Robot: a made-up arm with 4 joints.
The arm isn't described. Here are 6 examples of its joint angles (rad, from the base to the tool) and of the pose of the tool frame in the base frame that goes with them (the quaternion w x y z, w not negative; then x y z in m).
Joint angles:
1: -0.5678 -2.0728 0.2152 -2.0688
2: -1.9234 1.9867 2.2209 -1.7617
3: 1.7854 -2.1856 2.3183 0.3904
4: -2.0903 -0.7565 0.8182 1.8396
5: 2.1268 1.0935 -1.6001 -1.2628
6: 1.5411 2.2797 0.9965 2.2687
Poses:
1: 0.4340 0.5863 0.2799 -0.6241 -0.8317 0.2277 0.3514
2: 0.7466 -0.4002 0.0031 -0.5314 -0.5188 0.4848 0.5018
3: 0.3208 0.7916 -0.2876 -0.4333 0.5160 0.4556 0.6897
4: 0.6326 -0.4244 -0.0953 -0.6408 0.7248 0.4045 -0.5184
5: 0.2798 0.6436 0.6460 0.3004 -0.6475 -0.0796 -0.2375
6: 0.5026 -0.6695 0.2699 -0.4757 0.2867 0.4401 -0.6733
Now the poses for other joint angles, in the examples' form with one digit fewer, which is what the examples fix.
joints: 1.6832 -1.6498 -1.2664 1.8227
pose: 0.418 0.422 0.536 0.600 0.290 -0.080 0.851
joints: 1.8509 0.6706 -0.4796 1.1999
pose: 0.741 -0.347 0.335 0.468 -0.847 0.048 0.137
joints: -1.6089 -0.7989 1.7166 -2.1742
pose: 0.015 0.671 -0.736 -0.095 0.487 0.520 -0.626
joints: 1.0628 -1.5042 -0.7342 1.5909
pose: 0.431 0.052 0.554 0.710 -0.220 -0.013 0.913
